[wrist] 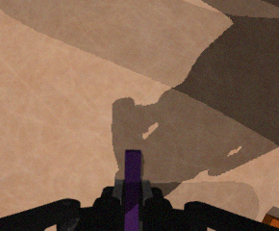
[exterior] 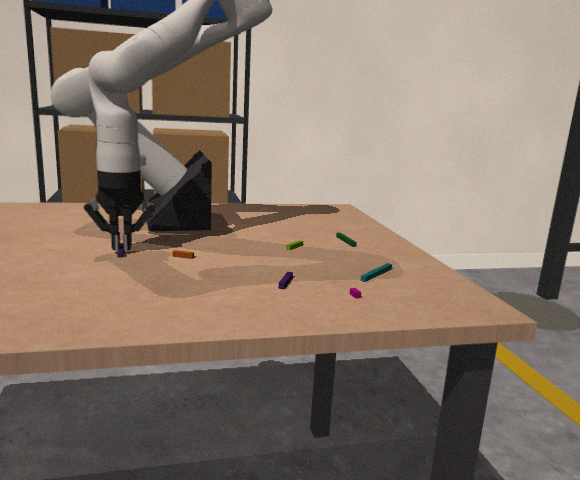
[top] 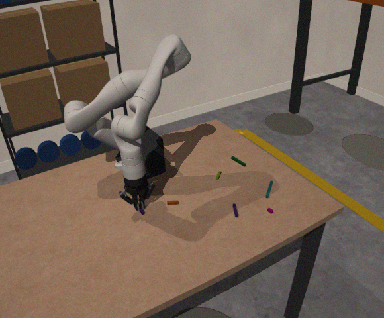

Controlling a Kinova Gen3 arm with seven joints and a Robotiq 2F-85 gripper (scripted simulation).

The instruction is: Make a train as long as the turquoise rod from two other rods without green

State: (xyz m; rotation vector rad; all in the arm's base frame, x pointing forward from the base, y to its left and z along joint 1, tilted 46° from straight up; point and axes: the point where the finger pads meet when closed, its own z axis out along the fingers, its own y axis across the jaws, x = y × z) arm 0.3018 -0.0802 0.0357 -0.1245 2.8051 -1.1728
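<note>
My hand is 12 cm to the right of the orange rod, 3 cm short of it and 1 cm above it. The rest, counted from my hand: lime rod 34 cm to the left, 4 cm behind, 1 cm below; purple rod 1 cm below; magenta rod 40 cm to the left, 23 cm ahead, 1 cm below.
</note>
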